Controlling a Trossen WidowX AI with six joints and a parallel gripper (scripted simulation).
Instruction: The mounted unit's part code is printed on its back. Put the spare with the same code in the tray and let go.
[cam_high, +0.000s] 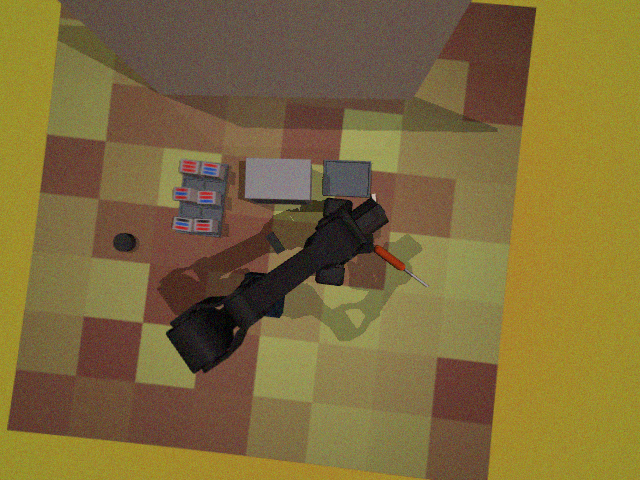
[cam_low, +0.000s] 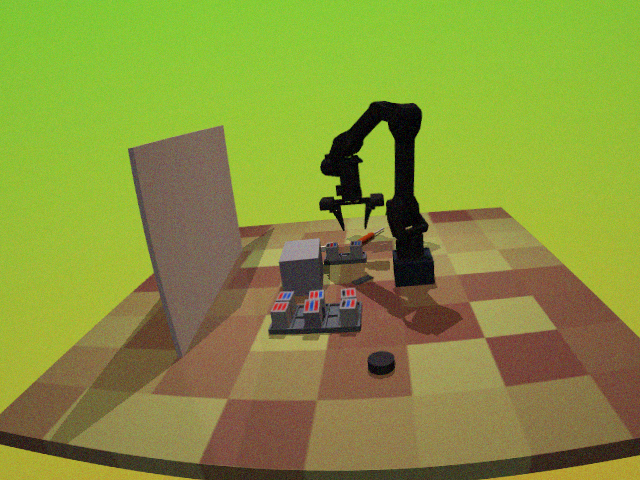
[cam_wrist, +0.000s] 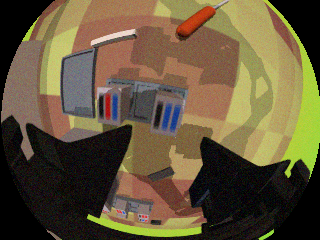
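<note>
The dark grey tray is 17 cm ahead of my gripper tip, 9 cm below it and 6 cm to the right of it. Round my gripper tip: plain grey box (17 cm ahead, 13 cm to the left, 4 cm below); dark flat piece (16 cm to the left, 9 cm below, 1 cm ahead); white stick (12 cm to the right, 9 cm below, 8 cm ahead).
</note>
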